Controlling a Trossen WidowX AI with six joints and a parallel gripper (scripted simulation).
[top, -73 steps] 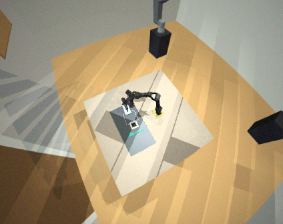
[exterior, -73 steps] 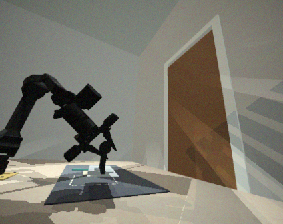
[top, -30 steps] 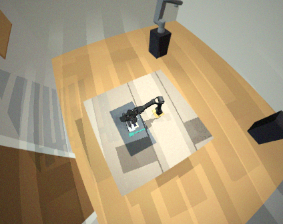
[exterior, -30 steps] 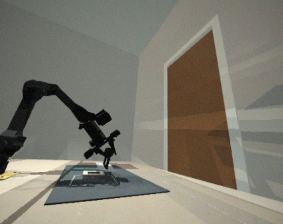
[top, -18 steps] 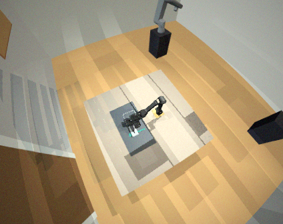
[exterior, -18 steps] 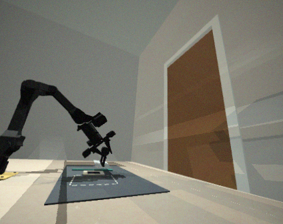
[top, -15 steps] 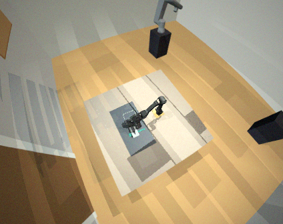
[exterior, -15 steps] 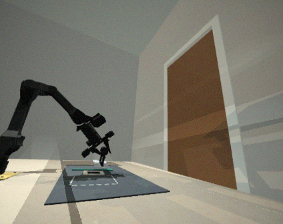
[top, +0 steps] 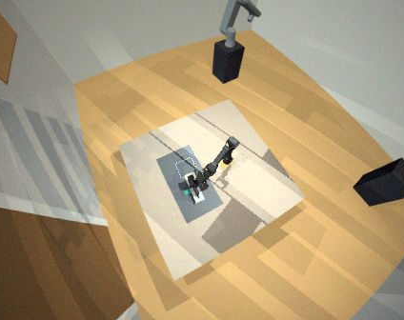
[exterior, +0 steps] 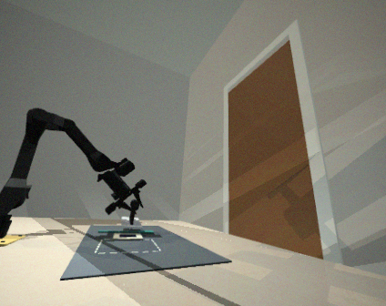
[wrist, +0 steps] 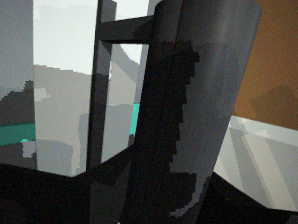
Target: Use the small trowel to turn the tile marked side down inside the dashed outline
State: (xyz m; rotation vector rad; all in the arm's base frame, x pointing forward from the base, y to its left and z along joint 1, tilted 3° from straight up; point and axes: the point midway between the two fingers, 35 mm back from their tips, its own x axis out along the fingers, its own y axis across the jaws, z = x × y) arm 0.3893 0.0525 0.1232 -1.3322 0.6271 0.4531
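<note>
My gripper tip is 8 cm above the green trowel and 2 cm past it. Also, from my gripper tip: tile 9 cm to the right, 8 cm below, 6 cm behind; grey mat 11 cm below, 9 cm to the right, 2 cm behind.
</note>
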